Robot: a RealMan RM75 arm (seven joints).
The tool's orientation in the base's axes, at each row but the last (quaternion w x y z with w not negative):
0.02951 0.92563 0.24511 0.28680
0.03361 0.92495 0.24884 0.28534
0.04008 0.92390 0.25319 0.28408
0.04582 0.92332 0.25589 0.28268
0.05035 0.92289 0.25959 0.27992
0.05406 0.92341 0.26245 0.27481
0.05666 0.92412 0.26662 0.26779
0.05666 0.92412 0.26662 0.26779
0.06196 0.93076 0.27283 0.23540
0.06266 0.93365 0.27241 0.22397
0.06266 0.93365 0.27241 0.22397
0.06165 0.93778 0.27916 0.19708
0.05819 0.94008 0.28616 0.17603
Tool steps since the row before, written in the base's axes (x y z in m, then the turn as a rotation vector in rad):
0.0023 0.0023 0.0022 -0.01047 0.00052 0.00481
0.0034 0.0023 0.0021 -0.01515 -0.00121 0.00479
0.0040 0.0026 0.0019 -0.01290 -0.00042 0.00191
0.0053 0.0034 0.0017 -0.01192 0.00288 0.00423
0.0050 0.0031 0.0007 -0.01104 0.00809 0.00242
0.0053 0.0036 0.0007 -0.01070 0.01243 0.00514
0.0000 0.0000 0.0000 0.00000 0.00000 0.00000
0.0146 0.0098 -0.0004 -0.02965 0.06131 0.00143
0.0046 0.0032 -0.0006 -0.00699 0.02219 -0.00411
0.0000 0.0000 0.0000 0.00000 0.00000 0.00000
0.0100 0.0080 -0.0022 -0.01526 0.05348 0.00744
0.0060 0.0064 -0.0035 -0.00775 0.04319 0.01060
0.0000 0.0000 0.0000 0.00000 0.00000 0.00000
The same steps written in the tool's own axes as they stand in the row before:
0.0039 -0.0006 -0.0004 -0.00476 -0.00409 -0.00968
0.0046 -0.0001 0.0003 -0.00894 -0.00465 -0.01235
0.0051 -0.0001 0.0008 -0.00841 -0.00496 -0.00866
0.0063 -0.0002 0.0017 -0.00491 -0.00684 -0.00987
0.0055 -0.0002 0.0023 -0.00253 -0.01136 -0.00760
0.0060 -0.0005 0.0024 0.00125 -0.01426 -0.00952
0.0000 0.0000 0.0000 0.00000 0.00000 0.00000
0.0154 -0.0017 0.0084 0.01155 -0.06556 -0.01445
0.0049 -0.0006 0.0027 0.00508 -0.02306 0.00061
0.0000 0.0000 0.0000 0.00000 0.00000 0.00000
0.0110 -0.0025 0.0065 0.02010 -0.05068 -0.01327
0.0069 -0.0031 0.0056 0.02128 -0.03761 -0.01307
0.0000 0.0000 0.0000 0.00000 0.00000 0.00000

